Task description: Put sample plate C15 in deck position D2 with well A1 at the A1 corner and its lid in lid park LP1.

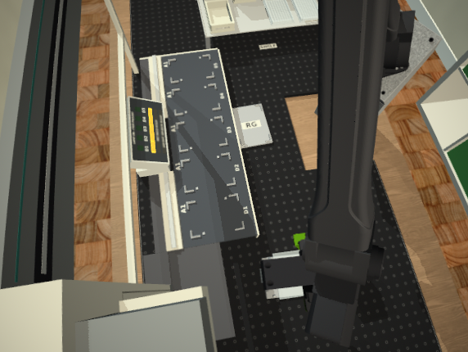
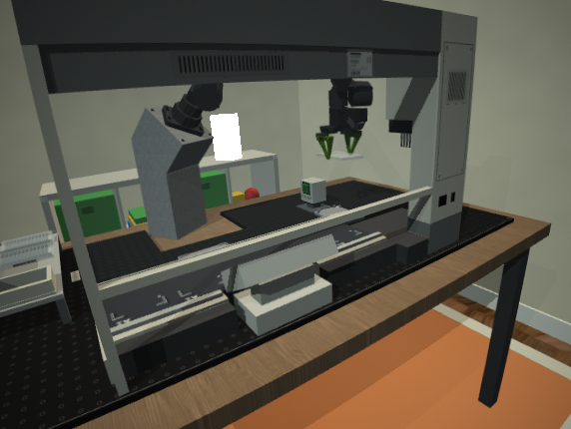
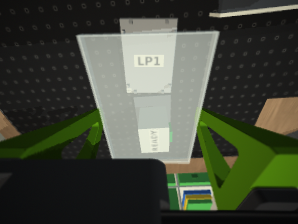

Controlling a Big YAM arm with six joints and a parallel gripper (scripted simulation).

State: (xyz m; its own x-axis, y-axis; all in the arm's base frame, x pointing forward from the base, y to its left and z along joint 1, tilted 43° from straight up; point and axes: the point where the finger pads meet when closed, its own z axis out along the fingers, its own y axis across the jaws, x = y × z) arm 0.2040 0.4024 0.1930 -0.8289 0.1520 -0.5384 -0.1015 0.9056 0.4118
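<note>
The lid park LP1 lies 10 mm behind my hand and 200 mm below it. Round my hand: green-lit key: 130 mm behind, 60 mm to the right, 130 mm below; clear plate lid: right at my hand; regrip nest RG: 100 mm ahead, 450 mm to the right, 200 mm below.
</note>
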